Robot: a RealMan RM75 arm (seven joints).
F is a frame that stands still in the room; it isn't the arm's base.
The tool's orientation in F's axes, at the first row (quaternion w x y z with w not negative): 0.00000 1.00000 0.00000 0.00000
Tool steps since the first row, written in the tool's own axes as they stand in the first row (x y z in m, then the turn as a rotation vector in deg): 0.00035 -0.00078 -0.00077 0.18 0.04 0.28; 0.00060 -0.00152 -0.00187 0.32 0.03 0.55; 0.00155 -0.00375 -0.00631 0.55 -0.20 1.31; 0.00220 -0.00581 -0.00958 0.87 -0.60 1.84; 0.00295 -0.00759 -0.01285 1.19 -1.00 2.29; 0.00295 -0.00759 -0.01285 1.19 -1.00 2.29; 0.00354 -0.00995 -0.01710 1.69 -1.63 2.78; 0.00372 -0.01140 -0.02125 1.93 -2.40 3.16; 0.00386 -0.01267 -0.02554 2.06 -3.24 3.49; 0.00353 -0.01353 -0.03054 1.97 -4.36 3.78; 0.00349 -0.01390 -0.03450 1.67 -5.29 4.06; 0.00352 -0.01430 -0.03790 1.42 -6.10 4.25; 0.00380 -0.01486 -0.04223 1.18 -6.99 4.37
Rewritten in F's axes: 0.00035 0.00078 0.00077 0.18 -0.04 -0.28; 0.00060 0.00152 0.00187 0.32 -0.03 -0.55; 0.00155 0.00375 0.00631 0.55 0.20 -1.31; 0.00220 0.00581 0.00958 0.87 0.60 -1.84; 0.00295 0.00759 0.01285 1.19 1.00 -2.29; 0.00295 0.00759 0.01285 1.19 1.00 -2.29; 0.00354 0.00995 0.01710 1.69 1.63 -2.78; 0.00372 0.01140 0.02125 1.93 2.40 -3.16; 0.00386 0.01267 0.02554 2.06 3.24 -3.49; 0.00353 0.01353 0.03054 1.97 4.36 -3.78; 0.00349 0.01390 0.03450 1.67 5.29 -4.06; 0.00352 0.01430 0.03790 1.42 6.10 -4.25; 0.00380 0.01486 0.04223 1.18 6.99 -4.37
